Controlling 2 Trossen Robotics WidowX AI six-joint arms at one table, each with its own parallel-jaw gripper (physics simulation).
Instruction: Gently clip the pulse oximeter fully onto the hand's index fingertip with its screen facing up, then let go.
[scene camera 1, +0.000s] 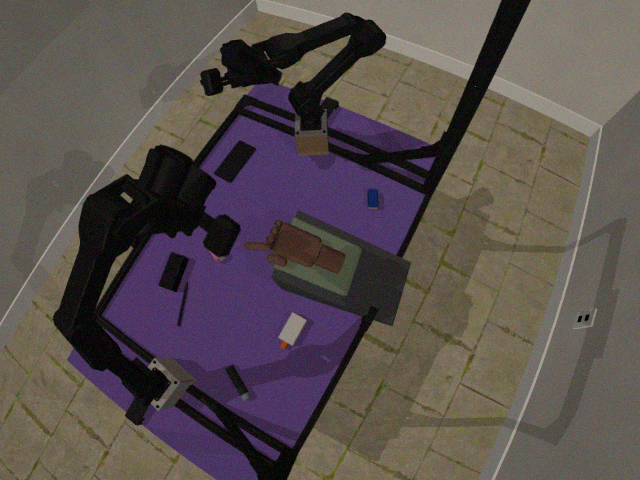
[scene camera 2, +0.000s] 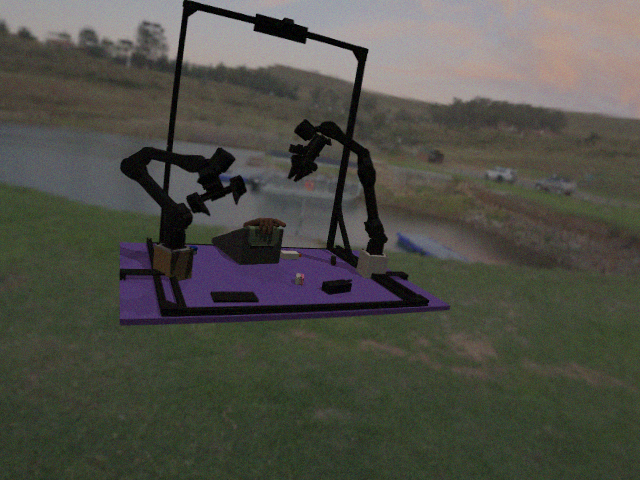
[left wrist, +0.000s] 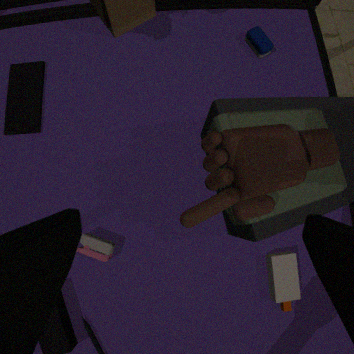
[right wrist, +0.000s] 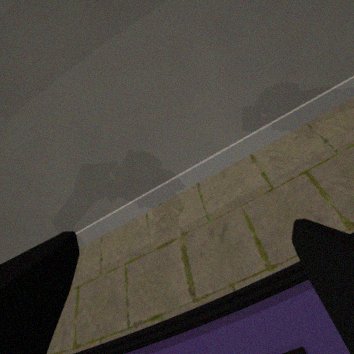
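Where they show: left gripper, fingertip midpoint: (scene camera 1: 219, 213) (scene camera 2: 291, 179) (left wrist: 194, 223); right gripper, fingertip midpoint: (scene camera 2: 222, 209) (right wrist: 186, 236); left arm's base, link origin: (scene camera 1: 156, 384) (scene camera 2: 374, 252); right arm's base, link origin: (scene camera 1: 310, 122) (scene camera 2: 174, 246).
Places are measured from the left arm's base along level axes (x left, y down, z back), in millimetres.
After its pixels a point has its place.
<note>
A brown hand (scene camera 1: 297, 243) {y -85, x -98, z -511 mm} (scene camera 2: 264, 223) {y -84, x -28, z -511 mm} (left wrist: 267, 160) {y -88, x -91, z -503 mm} rests on a raised pad, its index finger (scene camera 1: 255, 246) (left wrist: 207, 207) bare and pointing out past the edge. Two small two-tone devices lie on the table: a white-and-pink one (scene camera 1: 219, 257) {y 75, x 115, z -372 mm} (scene camera 2: 299, 279) {y 82, x 164, z -389 mm} (left wrist: 97, 245) {y 74, x 133, z -384 mm}, and a blue one with a pale underside (scene camera 1: 373, 197) {y 73, x -149, z -789 mm} (left wrist: 260, 41) {y 73, x -147, z -780 mm}. I cannot tell which is the oximeter; no screen is readable. My left gripper (scene camera 2: 302, 174) {y -278, x 6, z -434 mm} (left wrist: 194, 223) {y -278, x 6, z -434 mm} is open and empty, high above the table. My right gripper (scene camera 2: 218, 198) {y -200, x 353, z -730 mm} (right wrist: 186, 236) {y -200, x 353, z -730 mm} is open and empty, raised, facing the wall and table edge.
The grey wedge block (scene camera 1: 382, 279) {y 54, x -309, z -589 mm} holds the green pad (scene camera 1: 352, 258) {y 2, x -215, z -578 mm}. A white box with an orange tab (scene camera 1: 293, 328) {y 77, x -188, z -341 mm} (left wrist: 285, 277) {y 77, x -185, z -339 mm}, a dark cylinder (scene camera 1: 237, 381) {y 81, x -152, z -131 mm}, a thin black pen (scene camera 1: 183, 304) {y 98, x 122, z -194 mm}, a black case (scene camera 1: 173, 271) {y 71, x 204, z -252 mm} and a flat black slab (scene camera 1: 235, 161) {y 97, x 307, z -654 mm} (left wrist: 25, 98) {y 97, x 306, z -650 mm} lie around.
</note>
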